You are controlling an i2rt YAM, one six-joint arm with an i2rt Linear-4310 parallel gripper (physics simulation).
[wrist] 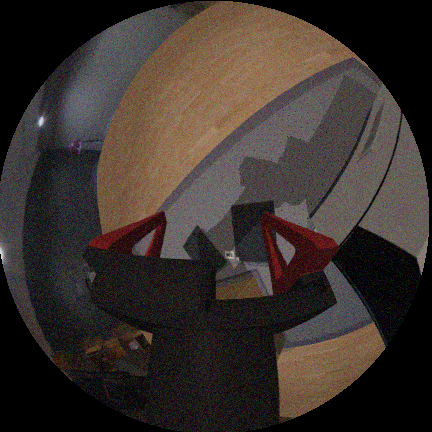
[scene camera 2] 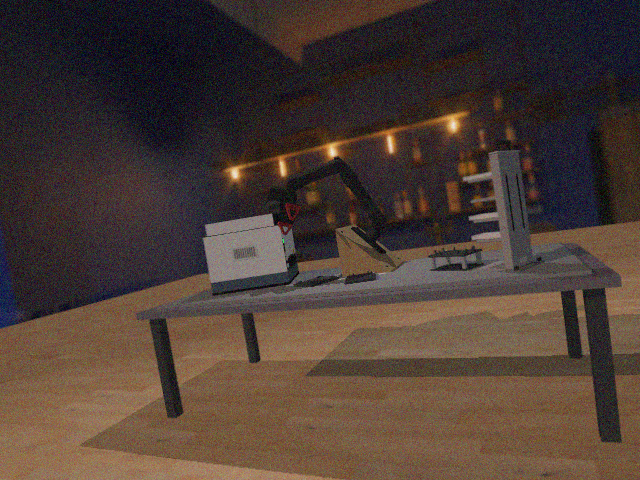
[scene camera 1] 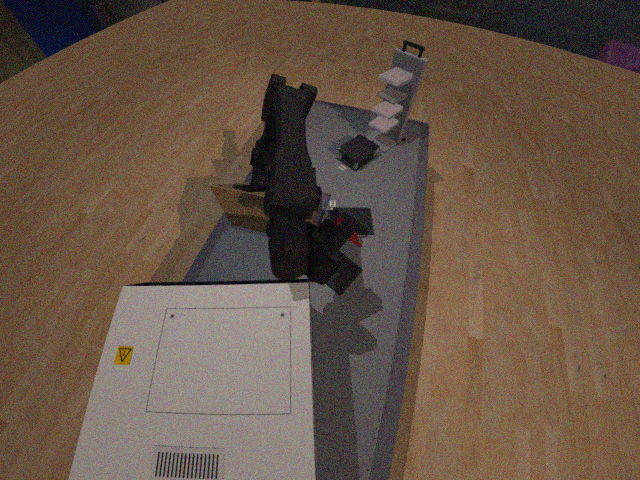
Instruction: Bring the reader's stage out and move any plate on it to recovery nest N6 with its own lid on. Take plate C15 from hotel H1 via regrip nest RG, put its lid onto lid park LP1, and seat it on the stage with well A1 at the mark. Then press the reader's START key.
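Frame: origin at the arm's base, x left, y ahead, z down, level; millimetres.
Seen in the pictures: gripper, between the fingertips: (wrist: 213, 216) (scene camera 2: 288, 227) (scene camera 1: 346, 260); arm's base, origin of its link: (scene camera 2: 368, 240) (scene camera 1: 259, 189).
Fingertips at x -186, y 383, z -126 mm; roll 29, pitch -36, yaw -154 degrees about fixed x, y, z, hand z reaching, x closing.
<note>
Pixels of each thing's middle, then the offset from my fingertips to it. "*": a spot on its surface instead.
- white reader, middle of its body: (scene camera 1: 231, 371) (scene camera 2: 254, 251) dz +90, dx -325, dy -142 mm
- hotel, middle of its body: (scene camera 2: 500, 205) (scene camera 1: 394, 99) dz +39, dx +844, dy -76 mm
- dark raised nest, middle of its body: (scene camera 2: 455, 257) (scene camera 1: 358, 151) dz +217, dx +645, dy -155 mm
- dark flat pad, a spot on its surface: (scene camera 1: 364, 219) * dz +245, dx +305, dy -9 mm
My gripper (scene camera 1: 347, 230) (scene camera 2: 288, 219) (wrist: 213, 216) is open, with two red fingers wide apart and nothing between them. It hangs above the bench beside the reader's front. The white reader (scene camera 1: 232, 361) (scene camera 2: 248, 266) stands at one bench end; a green light shows on its front in scene camera 2. I cannot make out its stage or START key. The hotel (scene camera 1: 412, 67) (scene camera 2: 502, 222) stands at the far end with several pale plates on its shelves; labels are unreadable. A dark raised nest (scene camera 1: 357, 149) (scene camera 2: 457, 252) stands beside it. A dark flat pad (scene camera 1: 364, 219) lies near the gripper.
A tan wedge-shaped block (scene camera 1: 237, 209) (scene camera 2: 359, 253) (wrist: 242, 288) stands near the arm's base. In scene camera 2, two low dark pads lie between the reader and the wedge. The grey bench (scene camera 1: 410, 217) (scene camera 2: 413, 295) has a raised edge. A small white marking (scene camera 1: 332, 204) (wrist: 230, 255) shows near the wedge.
</note>
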